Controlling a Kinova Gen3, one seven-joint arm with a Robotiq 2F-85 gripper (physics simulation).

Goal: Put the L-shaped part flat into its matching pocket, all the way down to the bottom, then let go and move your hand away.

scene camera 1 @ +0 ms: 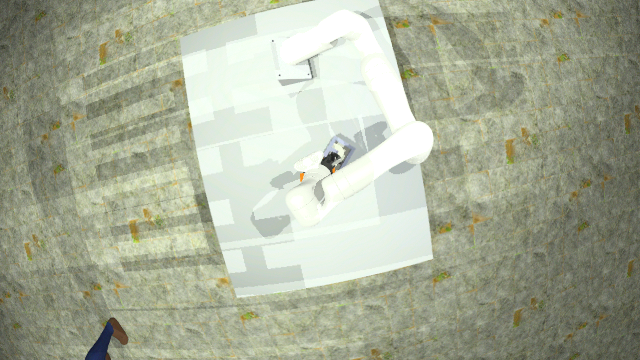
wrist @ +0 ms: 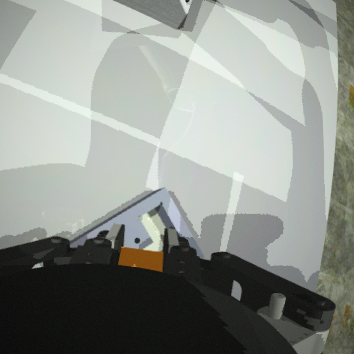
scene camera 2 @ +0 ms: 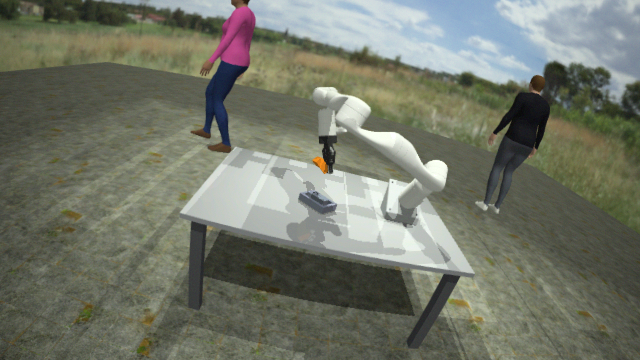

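Where they show: gripper, between the fingertips: (scene camera 1: 327, 155) (wrist: 143, 241) (scene camera 2: 329, 173); arm's base, origin of its link: (scene camera 1: 289, 54) (scene camera 2: 407, 199).
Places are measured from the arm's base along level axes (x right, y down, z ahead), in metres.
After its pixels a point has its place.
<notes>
The orange L-shaped part (scene camera 1: 333, 171) {x -0.096, y -0.093, z 0.433 m} (scene camera 2: 320, 164) {x -0.098, y -0.086, z 0.429 m} (wrist: 141, 259) {x -0.080, y -0.074, z 0.391 m} is in my gripper (scene camera 1: 331, 160) {x -0.084, y -0.052, z 0.382 m} (scene camera 2: 330, 171) {x -0.084, y -0.052, z 0.382 m} (wrist: 143, 241) {x -0.084, y -0.052, z 0.382 m}, which is shut on it. In the second scene view the part looks tilted, sticks out to the left of the fingers and is clear of the table. The blue-grey pocket block (scene camera 1: 346, 141) {x -0.155, y 0.058, z 0.348 m} (scene camera 2: 311, 204) {x -0.151, y 0.075, z 0.423 m} (wrist: 131, 224) {x -0.099, y 0.058, z 0.368 m} lies on the table, lower than the fingers. Its angular pocket (wrist: 152, 231) {x -0.132, y 0.089, z 0.365 m} shows partly between the fingertips in the wrist view, with a pale lit floor. The fingers and arm hide much of the part and block in the first scene view.
The white table (scene camera 1: 260, 190) {x 0.184, y 0.094, z 0.485 m} (scene camera 2: 235, 200) {x -0.261, y 0.094, z 0.718 m} (wrist: 50, 125) {x 0.020, y 0.094, z 0.299 m} carries the arm's base plate (scene camera 1: 295, 75) {x -0.010, y 0.003, z 0.085 m} (scene camera 2: 392, 197) {x -0.012, y 0.006, z 0.075 m} (wrist: 160, 12) {x -0.033, y 0.077, z 0.095 m}. The arm reaches over the table from that base. One person in pink (scene camera 2: 237, 40) and one in black (scene camera 2: 527, 117) stand beyond the table.
</notes>
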